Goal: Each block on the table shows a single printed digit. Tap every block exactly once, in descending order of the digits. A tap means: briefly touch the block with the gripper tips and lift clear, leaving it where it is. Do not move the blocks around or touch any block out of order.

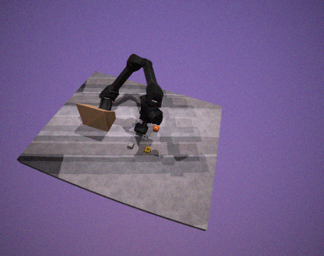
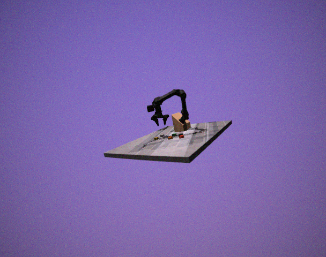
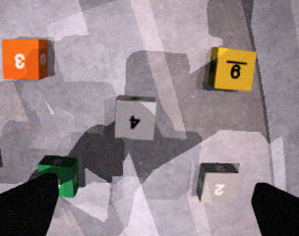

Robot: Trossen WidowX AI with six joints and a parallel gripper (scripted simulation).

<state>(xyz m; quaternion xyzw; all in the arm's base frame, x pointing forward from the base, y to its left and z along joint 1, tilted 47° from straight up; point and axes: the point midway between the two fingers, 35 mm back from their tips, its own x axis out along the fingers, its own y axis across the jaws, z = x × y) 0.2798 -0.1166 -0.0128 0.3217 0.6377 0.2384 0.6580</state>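
Now: gripper tip 110 mm above the yellow block, 70 mm to the left of it and 40 mm short of it. The rest, counted from my gripper tip: white block (110 mm below, 10 mm to the left); then grey block (110 mm below, 70 mm behind, 60 mm to the right); then green block (110 mm below, 90 mm to the left, 60 mm behind).
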